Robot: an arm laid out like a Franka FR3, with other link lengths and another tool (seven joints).
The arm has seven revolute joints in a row. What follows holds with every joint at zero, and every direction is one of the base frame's.
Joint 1 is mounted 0.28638 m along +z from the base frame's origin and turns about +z.
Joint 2 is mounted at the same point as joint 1 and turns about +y.
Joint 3 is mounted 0.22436 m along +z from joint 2 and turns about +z.
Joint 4 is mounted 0.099 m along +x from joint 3 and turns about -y.
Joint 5 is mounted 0.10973 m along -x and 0.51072 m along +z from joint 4 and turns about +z.
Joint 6 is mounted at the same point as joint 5 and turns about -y.
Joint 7 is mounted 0.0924 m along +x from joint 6 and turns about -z.
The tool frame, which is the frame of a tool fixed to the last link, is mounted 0.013 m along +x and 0.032 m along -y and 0.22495 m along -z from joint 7; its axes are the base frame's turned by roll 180, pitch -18.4 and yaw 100.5 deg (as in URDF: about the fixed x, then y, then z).
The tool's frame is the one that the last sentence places.
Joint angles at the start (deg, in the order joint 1, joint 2, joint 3, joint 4, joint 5, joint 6, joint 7):
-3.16 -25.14 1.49 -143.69 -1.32 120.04 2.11
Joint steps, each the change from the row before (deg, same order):
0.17 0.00 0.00 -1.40 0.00 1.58 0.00
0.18 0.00 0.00 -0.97 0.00 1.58 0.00
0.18 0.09 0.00 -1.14 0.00 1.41 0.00
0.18 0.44 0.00 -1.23 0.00 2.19 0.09
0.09 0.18 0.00 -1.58 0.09 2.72 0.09
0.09 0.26 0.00 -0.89 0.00 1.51 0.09
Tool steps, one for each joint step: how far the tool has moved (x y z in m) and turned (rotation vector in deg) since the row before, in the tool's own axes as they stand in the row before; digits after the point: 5 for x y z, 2 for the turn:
-0.00120 -0.00287 0.01195 -0.11 -0.01 -0.25
-0.00015 -0.00016 0.00747 -0.52 -0.07 -0.38
-0.00066 -0.00254 0.01037 -0.11 0.00 -0.25
-0.00158 -0.00162 0.01321 -0.46 -0.04 -0.29
-0.00217 -0.00213 0.01272 -0.93 -0.03 -0.28
-0.00122 -0.00216 0.00872 -0.34 -0.02 -0.13

